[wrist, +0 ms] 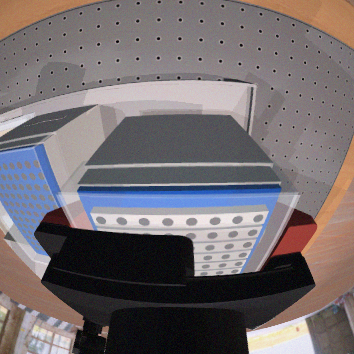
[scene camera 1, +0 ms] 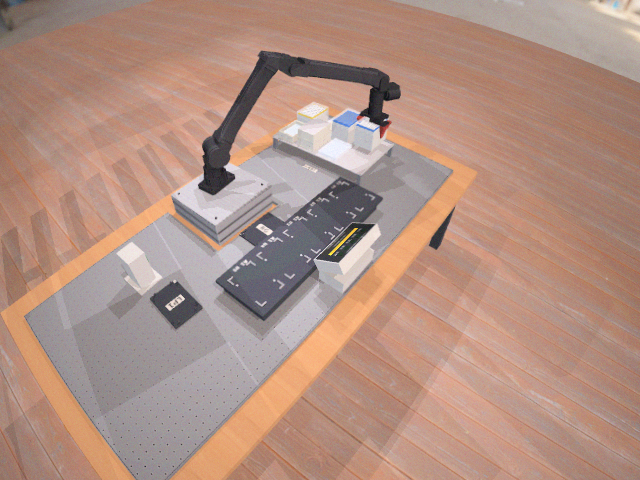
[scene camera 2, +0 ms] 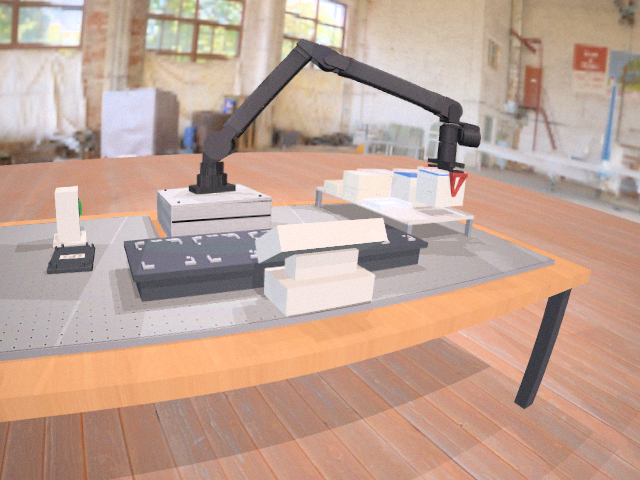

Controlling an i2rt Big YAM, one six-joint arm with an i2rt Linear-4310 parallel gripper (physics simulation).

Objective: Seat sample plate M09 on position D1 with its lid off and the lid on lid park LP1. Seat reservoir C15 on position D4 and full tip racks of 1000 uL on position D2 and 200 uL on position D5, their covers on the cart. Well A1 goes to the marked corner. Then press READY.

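Observation:
My gripper (scene camera 1: 373,123) (scene camera 2: 446,180) (wrist: 175,225) is at the right end of the cart (scene camera 1: 366,164) (scene camera 2: 423,215), over a blue-topped tip rack (scene camera 1: 367,136) (scene camera 2: 433,190) (wrist: 175,147). Its red fingers stand wide and are shut on the rack's clear cover (wrist: 286,211), which sits around the rack's top, a little raised. A second blue-topped rack (scene camera 1: 345,123) (scene camera 2: 405,183) (wrist: 21,189) stands right beside it. A yellow-topped rack (scene camera 1: 312,113) stands at the cart's far end. The dark deck (scene camera 1: 285,257) (scene camera 2: 199,267) with white corner marks lies mid-table. Lid park LP1 (scene camera 1: 176,304) is a dark pad at the left.
A dark-topped box with a yellow stripe (scene camera 1: 347,243) (scene camera 2: 323,238) lies tilted on a white block (scene camera 1: 347,278) (scene camera 2: 318,288) at the deck's front edge. A white block (scene camera 1: 136,267) stands near LP1. The arm's base plinth (scene camera 1: 223,202) (scene camera 2: 215,210) stands behind the deck. Flat white labware (scene camera 1: 335,150) lies on the cart.

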